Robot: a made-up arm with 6 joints.
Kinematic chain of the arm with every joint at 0, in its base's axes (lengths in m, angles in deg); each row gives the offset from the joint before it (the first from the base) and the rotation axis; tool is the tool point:
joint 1: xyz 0 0 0.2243 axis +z
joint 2: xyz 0 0.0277 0 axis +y
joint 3: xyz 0 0 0.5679 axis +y
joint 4: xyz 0 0 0.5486 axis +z
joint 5: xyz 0 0 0 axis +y
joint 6: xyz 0 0 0.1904 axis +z
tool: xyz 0 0 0
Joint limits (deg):
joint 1: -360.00..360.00
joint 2: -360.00..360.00
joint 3: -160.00..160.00
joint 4: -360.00..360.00
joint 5: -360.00..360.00
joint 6: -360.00..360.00
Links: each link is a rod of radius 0.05 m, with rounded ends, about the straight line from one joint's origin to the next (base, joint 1, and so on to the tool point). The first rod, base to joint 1, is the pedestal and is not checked.
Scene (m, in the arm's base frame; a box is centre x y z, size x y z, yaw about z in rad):
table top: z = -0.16
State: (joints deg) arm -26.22 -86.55 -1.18 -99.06 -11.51 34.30
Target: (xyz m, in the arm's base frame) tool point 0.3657 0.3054 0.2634
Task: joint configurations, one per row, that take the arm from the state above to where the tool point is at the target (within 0.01 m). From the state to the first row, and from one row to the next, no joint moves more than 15 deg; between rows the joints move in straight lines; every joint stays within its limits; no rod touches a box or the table.
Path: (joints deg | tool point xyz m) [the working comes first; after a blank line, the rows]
Joints at the target: 25.64 -1.73 136.46 -113.25 -30.72 34.30
Straight joint move there: clear.

1: -21.03 -78.07 12.58 -100.48 -13.43 34.30 | -1.1132 0.5042 0.6534
2: -15.85 -69.59 26.35 -101.90 -15.35 34.30 | -0.9662 0.3544 0.9629
3: -10.66 -61.10 40.11 -103.32 -17.27 34.30 | -0.7185 0.2194 1.1854
4: -5.48 -52.62 53.88 -104.74 -19.19 34.30 | -0.4090 0.1279 1.2970
5: -0.29 -44.14 67.64 -106.15 -21.12 34.30 | -0.0879 0.0940 1.2902
6: 4.90 -35.66 81.40 -107.57 -23.04 34.30 | 0.1938 0.1157 1.1748
7: 10.08 -27.18 95.17 -108.99 -24.96 34.30 | 0.3944 0.1754 0.9755
8: 15.27 -18.70 108.93 -110.41 -26.88 34.30 | 0.4888 0.2458 0.7293
9: 20.46 -10.21 122.70 -111.83 -28.80 34.30 | 0.4734 0.2970 0.4780
10: 25.64 -1.73 136.46 -113.25 -30.72 34.30 | 0.3657 0.3054 0.2634

